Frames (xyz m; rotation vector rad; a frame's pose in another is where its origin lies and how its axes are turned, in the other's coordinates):
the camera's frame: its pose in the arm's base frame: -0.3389 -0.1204 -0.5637 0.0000 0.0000 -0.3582
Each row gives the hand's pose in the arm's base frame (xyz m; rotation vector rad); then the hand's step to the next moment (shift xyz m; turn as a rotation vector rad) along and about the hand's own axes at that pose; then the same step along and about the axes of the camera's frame.
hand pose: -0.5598 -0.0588 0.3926 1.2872 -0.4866 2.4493
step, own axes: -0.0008 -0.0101 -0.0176 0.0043 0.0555 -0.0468
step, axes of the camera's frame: -0.0132 0.0129 -0.0086 -0.0468 -0.0473 -0.0294
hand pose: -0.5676 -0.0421 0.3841 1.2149 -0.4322 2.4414
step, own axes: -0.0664 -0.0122 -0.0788 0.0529 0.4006 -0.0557
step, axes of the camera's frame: -0.0224 0.0254 -0.0981 -0.1249 -0.3871 -0.0310
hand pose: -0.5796 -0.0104 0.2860 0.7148 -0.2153 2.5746
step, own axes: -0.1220 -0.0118 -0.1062 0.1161 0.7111 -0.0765
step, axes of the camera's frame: 0.0504 0.0097 -0.1538 -0.2291 -0.6870 -0.0244
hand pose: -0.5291 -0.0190 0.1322 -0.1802 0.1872 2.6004
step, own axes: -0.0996 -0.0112 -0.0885 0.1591 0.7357 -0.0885
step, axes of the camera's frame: 0.1117 -0.0162 -0.0716 -0.2736 -0.7056 -0.0408
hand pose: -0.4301 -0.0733 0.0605 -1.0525 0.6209 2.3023
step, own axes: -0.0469 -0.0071 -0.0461 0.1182 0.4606 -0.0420
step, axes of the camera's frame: 0.0643 -0.0132 0.0082 -0.1924 -0.4357 -0.0322
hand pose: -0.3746 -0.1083 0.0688 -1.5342 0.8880 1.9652
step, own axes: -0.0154 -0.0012 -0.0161 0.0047 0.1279 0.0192
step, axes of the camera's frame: 0.0180 -0.0050 0.0122 -0.0738 -0.1037 0.0231
